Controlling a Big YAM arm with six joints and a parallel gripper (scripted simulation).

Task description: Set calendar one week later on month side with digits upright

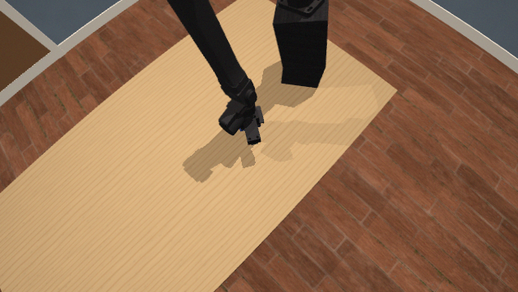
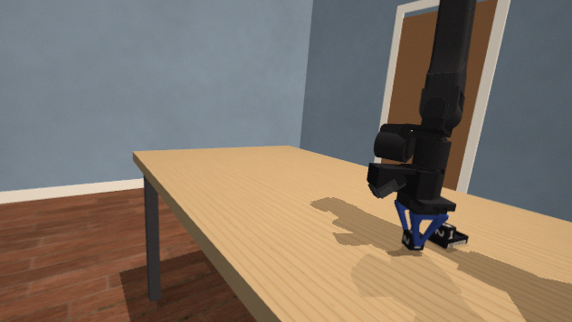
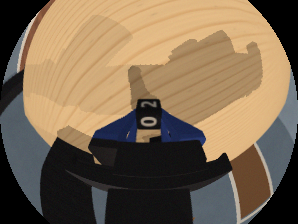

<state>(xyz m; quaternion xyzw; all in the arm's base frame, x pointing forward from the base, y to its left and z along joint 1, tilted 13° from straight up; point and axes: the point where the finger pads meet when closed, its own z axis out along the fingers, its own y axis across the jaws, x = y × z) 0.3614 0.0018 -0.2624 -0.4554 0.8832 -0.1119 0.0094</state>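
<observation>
Now: hand right at the black date cube. Also, from my hand: black tray: 30 mm behind, 100 mm to the right, 10 mm below; black cube: 30 mm behind, 90 mm to the right.
</observation>
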